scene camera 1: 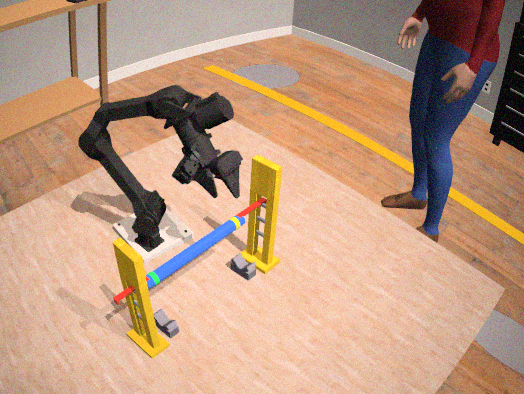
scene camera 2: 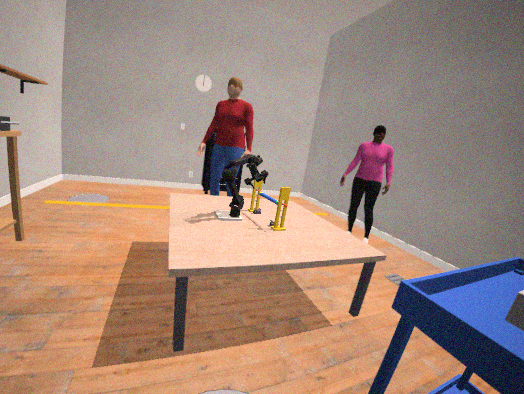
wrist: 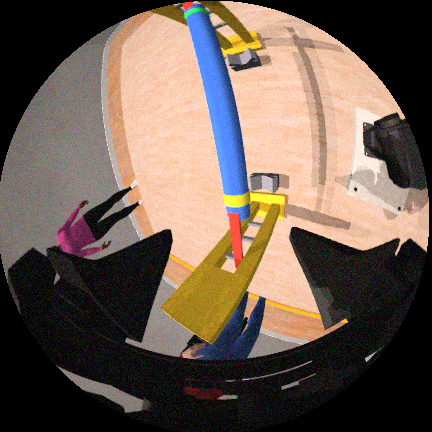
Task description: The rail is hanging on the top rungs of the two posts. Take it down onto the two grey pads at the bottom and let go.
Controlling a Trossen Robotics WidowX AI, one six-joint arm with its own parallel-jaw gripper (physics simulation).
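Places are measured from the arm's base along level axes (x back, y right, z up), in metres.
Pixels of known places: gripper, fingertip midpoint: [scene camera 1: 226, 197] [scene camera 2: 259, 186] [wrist: 233, 234]; arm's base at its link origin: [scene camera 1: 149, 240] [scene camera 2: 234, 215] [wrist: 376, 141].
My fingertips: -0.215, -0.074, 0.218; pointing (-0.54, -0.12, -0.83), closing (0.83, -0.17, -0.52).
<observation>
For each thing: its middle in the pictures, then the offset to it from my fingertips, as dx, dy, dz. Level surfaces: height alone.
- blue rail at the middle of its body: [wrist: 216, 81] [scene camera 1: 194, 250] [scene camera 2: 268, 198] -0.022, +0.128, -0.060
- green-band post at the middle of its body: [scene camera 1: 138, 301] [scene camera 2: 281, 208] -0.024, +0.309, -0.085
- yellow-band post at the middle of its body: [wrist: 243, 243] [scene camera 1: 262, 215] [scene camera 2: 256, 194] -0.036, -0.091, -0.085
- table at its surface level: dz -0.235
The blue rail [scene camera 1: 197, 250] [scene camera 2: 269, 198] [wrist: 222, 115] has red ends, a green band and a yellow band. It hangs level across the top rungs of the green-band post [scene camera 1: 131, 267] [scene camera 2: 284, 200] and the yellow-band post [scene camera 1: 266, 175] [wrist: 207, 295]. One grey pad [scene camera 1: 166, 323] [wrist: 244, 59] lies by the green-band post's foot; the other grey pad [scene camera 1: 243, 266] [wrist: 265, 182] lies by the yellow-band post's foot. My gripper [scene camera 1: 226, 196] [wrist: 233, 234] is open and empty, above the rail near its yellow-band end, clear of rail and posts.
The arm's white base plate [scene camera 1: 172, 235] [wrist: 355, 170] is on the table [scene camera 1: 350, 310] [scene camera 2: 260, 250], behind the rail. A person in red [scene camera 1: 462, 25] [scene camera 2: 234, 122] and a person in pink [scene camera 2: 375, 162] stand beyond the table. A blue cart [scene camera 2: 450, 320] stands at the right in scene camera 2.
</observation>
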